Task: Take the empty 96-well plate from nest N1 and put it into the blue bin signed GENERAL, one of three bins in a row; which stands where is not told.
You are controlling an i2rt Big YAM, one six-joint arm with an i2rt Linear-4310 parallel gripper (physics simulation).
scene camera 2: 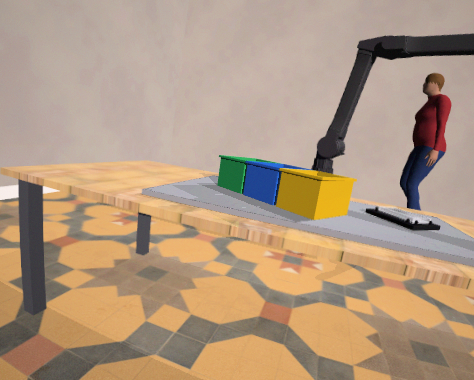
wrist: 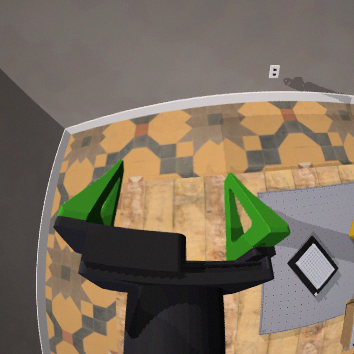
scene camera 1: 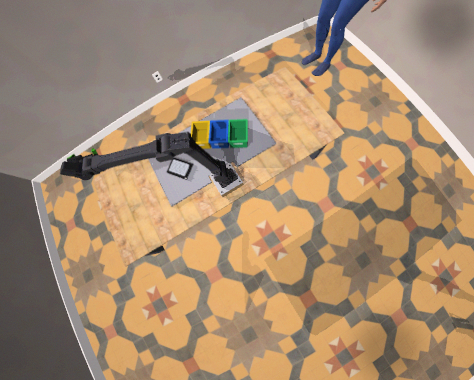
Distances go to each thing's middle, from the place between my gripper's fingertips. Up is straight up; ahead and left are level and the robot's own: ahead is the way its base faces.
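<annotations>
White 96-well plate (wrist: pixel 315 266): its position is far below my hand, far to the right of it and a fair way behind it.
</annotations>
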